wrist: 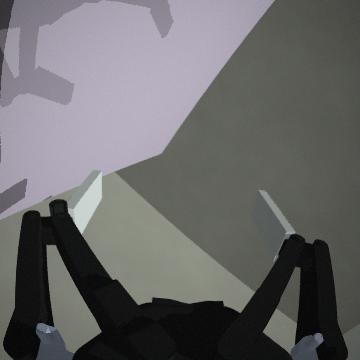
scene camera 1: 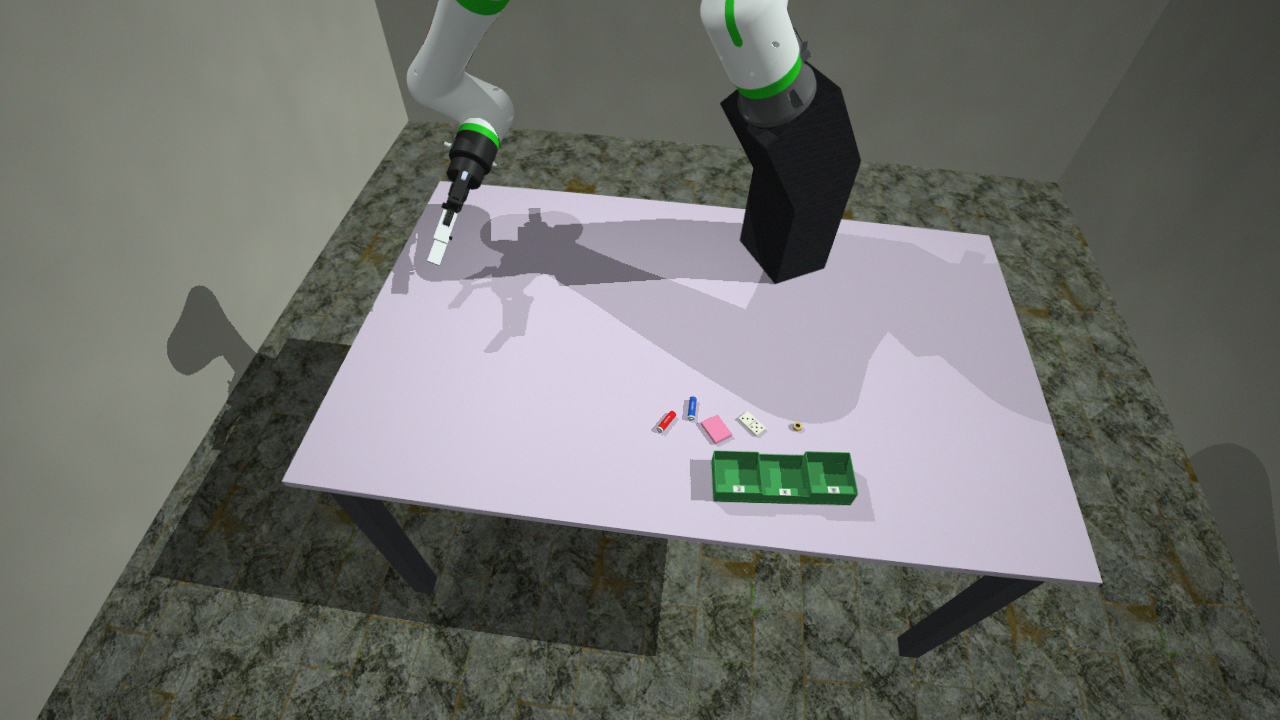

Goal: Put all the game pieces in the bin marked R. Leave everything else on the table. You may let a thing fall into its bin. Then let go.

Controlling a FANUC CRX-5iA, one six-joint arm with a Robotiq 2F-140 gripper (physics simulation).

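Frame: origin at the arm's base, x ahead, y left, z up, level; millimetres.
Where they show: gripper, fingertip midpoint: (wrist: 179, 194) (scene camera 1: 436, 252); arm's base, link origin: (scene camera 1: 777, 95).
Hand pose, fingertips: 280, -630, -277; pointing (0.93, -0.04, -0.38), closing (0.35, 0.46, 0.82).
Note:
Things, the pixels of their top centre, and the offset from my fingertips, as dx, dy, dz. Level surfaces: height alone.
- white domino, top centre: (scene camera 1: 752, 422) +169, +692, -156
- flat pink block, top centre: (scene camera 1: 716, 427) +197, +625, -153
- blue cylinder, top centre: (scene camera 1: 692, 406) +161, +571, -149
- red cylinder, top centre: (scene camera 1: 666, 419) +202, +527, -149
- dark piece, top centre: (scene camera 1: 797, 425) +156, +781, -155
- green three-compartment bin unit, top centre: (scene camera 1: 785, 470) +284, +756, -117
- pale lilac table, surface height: dz -163
A white domino (scene camera 1: 751, 423) with dark dots lies flat on the table. Left of it lie a flat pink block (scene camera 1: 715, 428), a blue cylinder (scene camera 1: 691, 408) and a red cylinder (scene camera 1: 665, 421). A tiny yellow and dark piece (scene camera 1: 797, 427) lies to its right; its kind is too small to tell. A green three-compartment bin unit (scene camera 1: 810, 499) stands in front of them. Each compartment has a white label, with letters too small to read. My gripper (scene camera 1: 438, 249) (wrist: 179, 194) is wide open and empty, above the table's far left part, well away from the pieces.
The pale lilac table (scene camera 1: 537, 447) carries everything. The black arm pedestal (scene camera 1: 794, 188) stands at its back edge. The table's corner and the grey wall (wrist: 300, 100) show beyond the fingers in the wrist view. Arm shadows fall across the back of the table.

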